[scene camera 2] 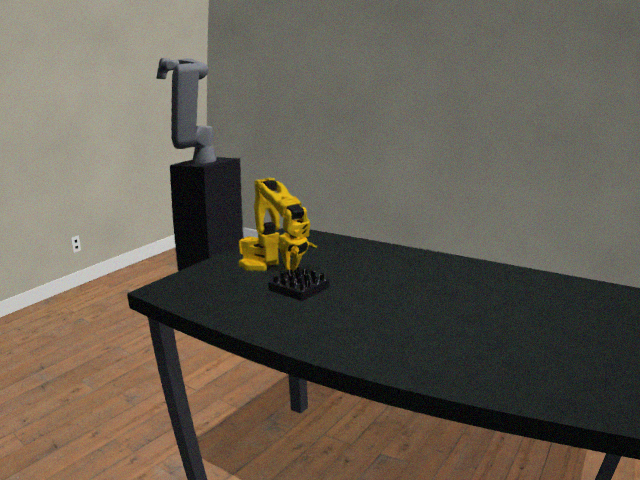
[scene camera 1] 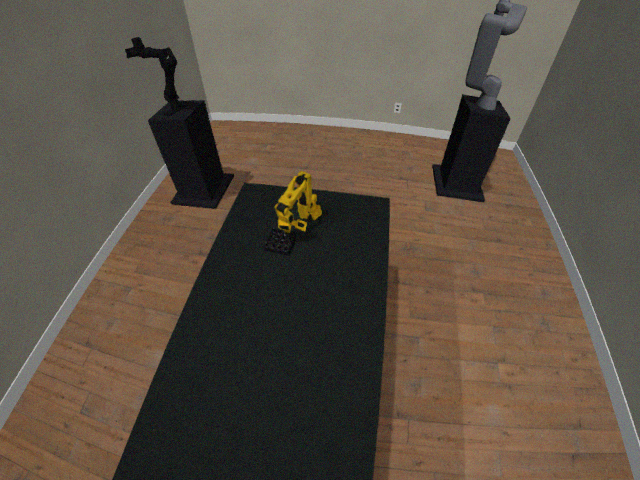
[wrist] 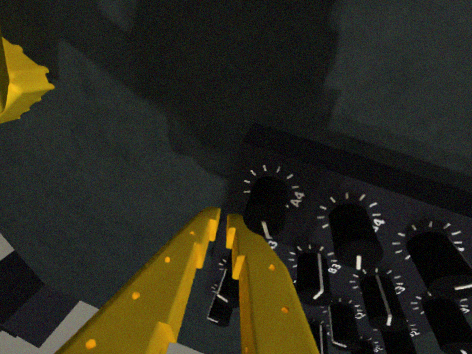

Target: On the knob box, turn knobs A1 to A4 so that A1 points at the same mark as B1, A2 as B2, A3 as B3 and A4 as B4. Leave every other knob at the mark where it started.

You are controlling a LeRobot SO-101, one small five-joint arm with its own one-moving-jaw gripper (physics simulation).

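Places are measured from the arm's base along level axes (x up, y right, z ahead), in centimetres.
Pixels of known places: hand at its tool point: (scene camera 2: 289, 270) (scene camera 1: 289, 230) (wrist: 218, 220); arm's base at its link origin: (scene camera 2: 264, 265) (scene camera 1: 309, 215).
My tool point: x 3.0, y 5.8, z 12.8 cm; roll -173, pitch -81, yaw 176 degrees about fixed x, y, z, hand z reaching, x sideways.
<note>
For each thing: its top centre in the pictures, then the offset to it from my tool point. Level surfaces: height alone.
- black knob box at its top centre: (wrist: 331, 325) (scene camera 2: 298, 275) (scene camera 1: 279, 237) dx +0.8, dy +3.0, dz +5.1 cm
- B3 at its top centre: (wrist: 314, 298) dx +0.8, dy +1.5, dz +3.9 cm
- column at its top centre: (wrist: 226, 301) dx +0.8, dy +4.0, dz +1.0 cm
- long dark table at its surface level: dx -3.0 cm
The black knob box (scene camera 1: 279, 242) (scene camera 2: 299, 284) (wrist: 312, 172) lies on the dark table just in front of the yellow arm (scene camera 1: 296, 195) (scene camera 2: 280, 210). My gripper (scene camera 1: 286, 230) (scene camera 2: 292, 266) (wrist: 223, 218) is shut and empty, and points down at the box's left column. In the wrist view, knob A4 (wrist: 266, 205) stands just beyond the right jaw tip. Knobs B4 (wrist: 354, 230) and B3 (wrist: 310, 277) are to its right. A further knob of the A column (wrist: 222, 298) shows through the narrow slit between the jaws; I cannot tell which one. The right jaw hides most of the A3 place.
The long dark table (scene camera 1: 270, 357) (scene camera 2: 437, 324) carries only the arm and the box. A black arm on a pedestal (scene camera 1: 187, 152) and a grey arm on a pedestal (scene camera 1: 472, 143) (scene camera 2: 206, 205) stand on the wooden floor beyond it.
</note>
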